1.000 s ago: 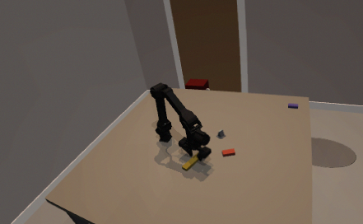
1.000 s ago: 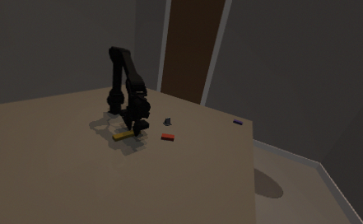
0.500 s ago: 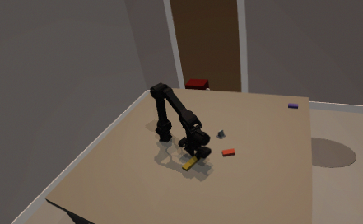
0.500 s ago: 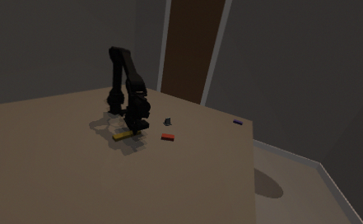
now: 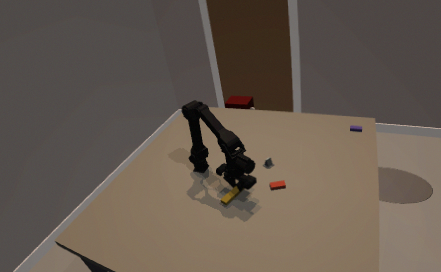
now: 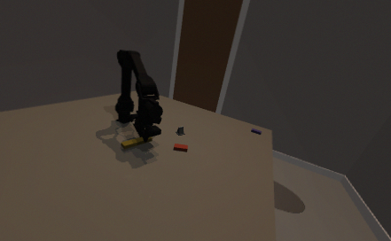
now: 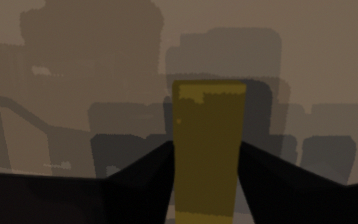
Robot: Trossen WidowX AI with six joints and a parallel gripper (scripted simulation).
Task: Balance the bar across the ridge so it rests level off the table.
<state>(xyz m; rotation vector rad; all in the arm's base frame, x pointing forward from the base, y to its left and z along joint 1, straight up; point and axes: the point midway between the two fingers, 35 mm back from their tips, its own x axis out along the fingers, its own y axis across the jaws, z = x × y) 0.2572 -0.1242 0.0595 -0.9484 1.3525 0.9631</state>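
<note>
Right now the red block is 160 mm ahead of my gripper tip, 80 mm to the left of it and 20 mm below it. The rest, counted from my gripper tip: yellow bar: 10 mm behind, 30 mm to the right; then small purple block: 480 mm ahead, 620 mm to the left, 20 mm below.
</note>
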